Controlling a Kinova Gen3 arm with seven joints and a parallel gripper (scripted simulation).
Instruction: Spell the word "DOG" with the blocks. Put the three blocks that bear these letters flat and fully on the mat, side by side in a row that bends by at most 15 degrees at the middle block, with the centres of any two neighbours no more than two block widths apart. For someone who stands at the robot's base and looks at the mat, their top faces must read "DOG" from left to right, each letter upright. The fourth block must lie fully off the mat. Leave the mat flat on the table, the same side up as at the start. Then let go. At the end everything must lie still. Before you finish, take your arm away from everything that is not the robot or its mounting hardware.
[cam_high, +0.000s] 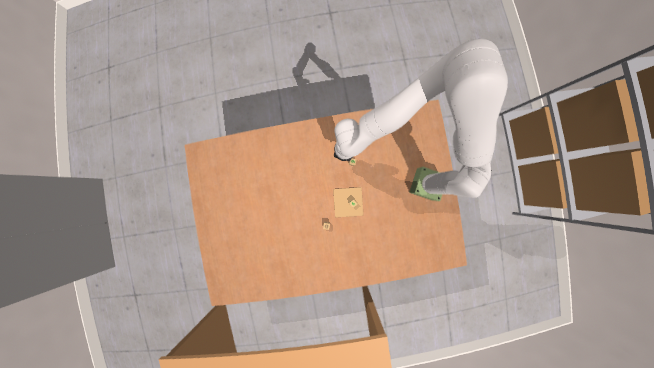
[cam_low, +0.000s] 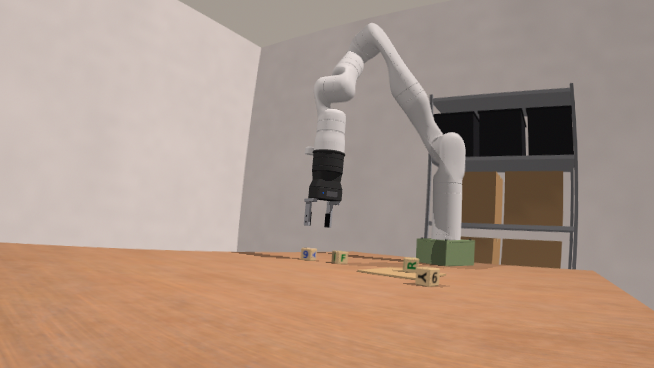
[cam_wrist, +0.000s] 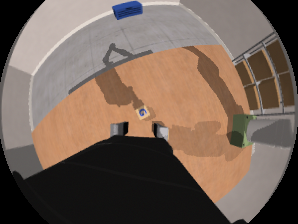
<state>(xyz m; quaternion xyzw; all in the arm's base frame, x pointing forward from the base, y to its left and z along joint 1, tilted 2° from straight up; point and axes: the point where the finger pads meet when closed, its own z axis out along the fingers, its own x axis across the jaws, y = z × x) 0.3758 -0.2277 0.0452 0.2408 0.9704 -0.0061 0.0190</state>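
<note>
Right now my hand is 25 cm to the right of the wooden block and 9 cm above it. From my hand the other things lie so: green-lettered block 4 cm behind, 5 cm to the left, 9 cm below; then tan mat 2 cm ahead, 24 cm to the left, 10 cm below; then blue-lettered block 1 cm behind, 3 cm to the right, 9 cm below.
</note>
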